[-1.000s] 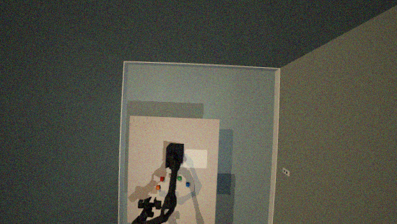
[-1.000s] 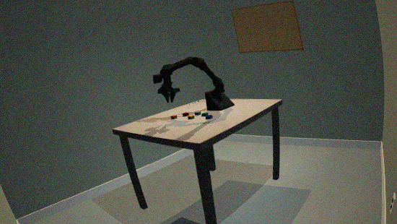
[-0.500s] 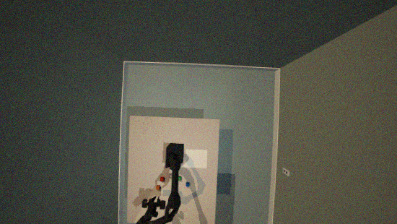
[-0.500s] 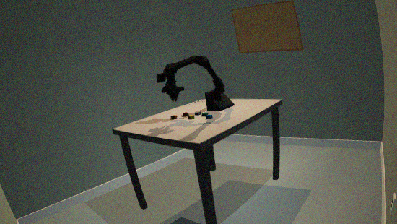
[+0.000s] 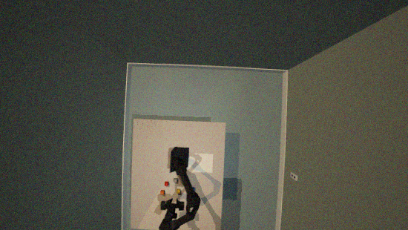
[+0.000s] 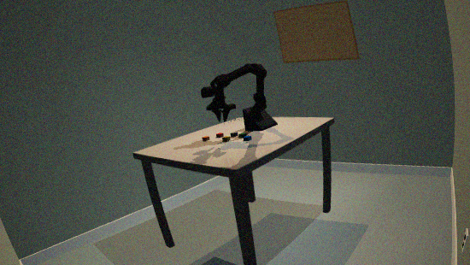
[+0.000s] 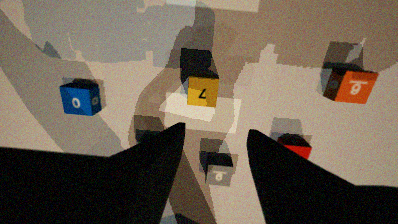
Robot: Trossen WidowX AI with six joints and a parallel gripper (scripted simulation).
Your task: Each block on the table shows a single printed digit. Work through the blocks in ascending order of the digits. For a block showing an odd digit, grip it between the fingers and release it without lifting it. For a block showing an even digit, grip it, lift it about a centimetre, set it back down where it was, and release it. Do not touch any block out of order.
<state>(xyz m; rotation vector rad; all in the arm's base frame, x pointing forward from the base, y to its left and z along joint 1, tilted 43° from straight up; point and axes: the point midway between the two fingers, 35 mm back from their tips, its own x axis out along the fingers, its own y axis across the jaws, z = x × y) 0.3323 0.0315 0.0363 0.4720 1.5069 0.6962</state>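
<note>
My gripper tip is 10 mm to the right of the yellow block and 100 mm above it. Round my gripper tip: grey block 100 mm behind, 30 mm to the right, 100 mm below; green block 90 mm behind, 60 mm to the left, 100 mm below; red block 60 mm behind, 110 mm to the right, 100 mm below.
</note>
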